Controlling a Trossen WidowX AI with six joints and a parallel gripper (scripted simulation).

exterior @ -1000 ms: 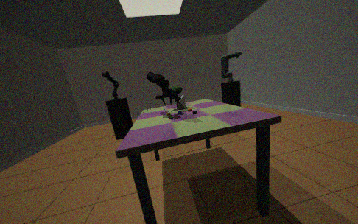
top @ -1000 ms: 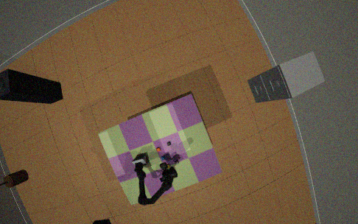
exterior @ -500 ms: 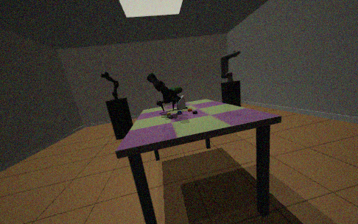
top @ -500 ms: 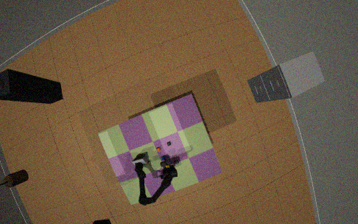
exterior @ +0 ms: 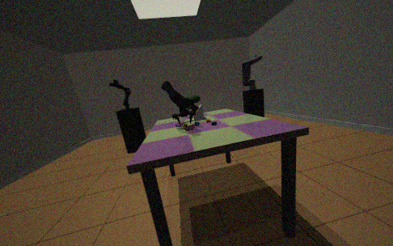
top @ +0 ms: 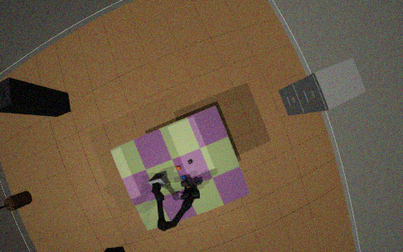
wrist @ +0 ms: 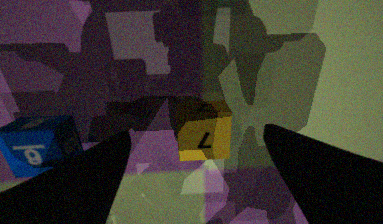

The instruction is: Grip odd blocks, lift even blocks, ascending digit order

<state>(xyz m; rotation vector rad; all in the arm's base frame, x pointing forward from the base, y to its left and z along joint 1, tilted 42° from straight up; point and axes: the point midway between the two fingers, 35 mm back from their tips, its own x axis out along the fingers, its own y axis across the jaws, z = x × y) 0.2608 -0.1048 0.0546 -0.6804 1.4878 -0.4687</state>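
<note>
Right now my gripper tip is 10 mm above the yellow block. The rest, counted from my gripper tip: grey block (100 mm ahead, 10 mm to the left, 10 mm below); blue block (100 mm to the left, 20 mm behind, 10 mm below); orange block (200 mm to the left, 40 mm behind, 10 mm below).
</note>
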